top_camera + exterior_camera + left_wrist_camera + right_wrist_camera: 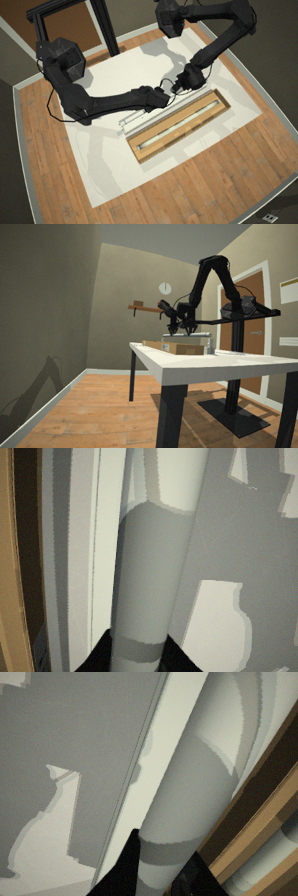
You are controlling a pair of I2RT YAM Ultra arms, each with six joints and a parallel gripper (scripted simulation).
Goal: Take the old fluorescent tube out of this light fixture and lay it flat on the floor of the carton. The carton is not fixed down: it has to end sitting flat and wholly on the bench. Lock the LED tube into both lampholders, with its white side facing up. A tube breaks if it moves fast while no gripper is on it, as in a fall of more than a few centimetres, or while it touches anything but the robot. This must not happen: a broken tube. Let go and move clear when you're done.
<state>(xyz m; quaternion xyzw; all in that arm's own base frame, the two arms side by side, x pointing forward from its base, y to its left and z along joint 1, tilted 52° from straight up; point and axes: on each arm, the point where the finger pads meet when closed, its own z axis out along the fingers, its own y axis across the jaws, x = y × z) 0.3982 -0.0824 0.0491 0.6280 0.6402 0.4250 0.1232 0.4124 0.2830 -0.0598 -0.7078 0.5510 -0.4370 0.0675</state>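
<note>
The LED tube lies 12 cm to the right of my left hand and 1 cm ahead of it. From my left hand the other things lie so: brown carton: 16 cm ahead, 10 cm to the right, 9 cm below; then old fluorescent tube: 16 cm ahead, 10 cm to the right, 9 cm below.
Right now the LED tube is 1 cm behind my right hand and 12 cm to the left of it. From my right hand the other things lie so: brown carton (15 cm ahead, 14 cm to the left, 8 cm below); then old fluorescent tube (14 cm ahead, 14 cm to the left, 9 cm below).
</note>
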